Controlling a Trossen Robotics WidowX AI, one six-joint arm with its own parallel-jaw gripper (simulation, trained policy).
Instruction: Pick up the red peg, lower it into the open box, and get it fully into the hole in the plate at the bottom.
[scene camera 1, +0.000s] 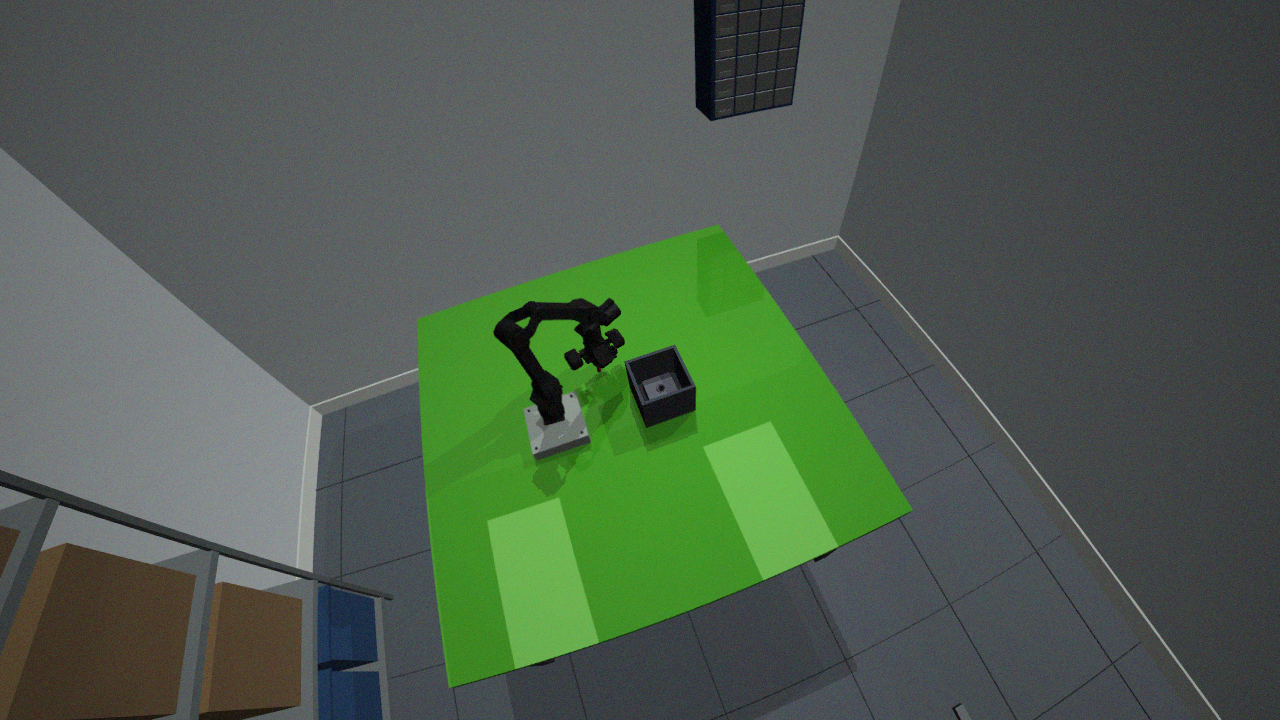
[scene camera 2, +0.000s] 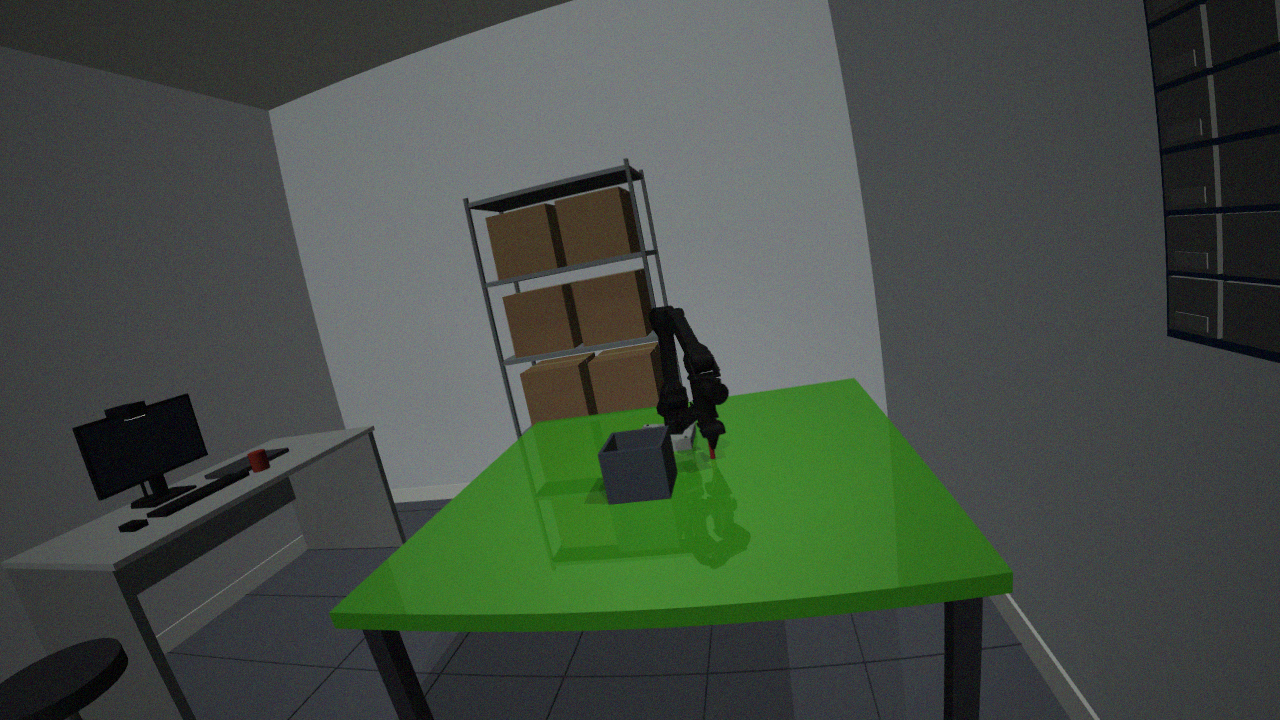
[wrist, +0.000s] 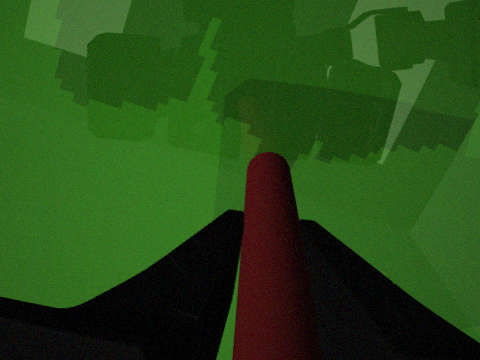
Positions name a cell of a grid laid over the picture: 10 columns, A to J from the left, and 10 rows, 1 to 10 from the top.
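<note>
Scene camera 1 shows the gripper (scene camera 1: E6) together with a dark box (scene camera 1: F6). In scene camera 2 the box appears at (scene camera 2: E7) and the gripper at (scene camera 2: F7). A red peg (wrist: F9) is visible with the gripper (wrist: F7), while the dark box is out of frame in the wrist view.
</note>
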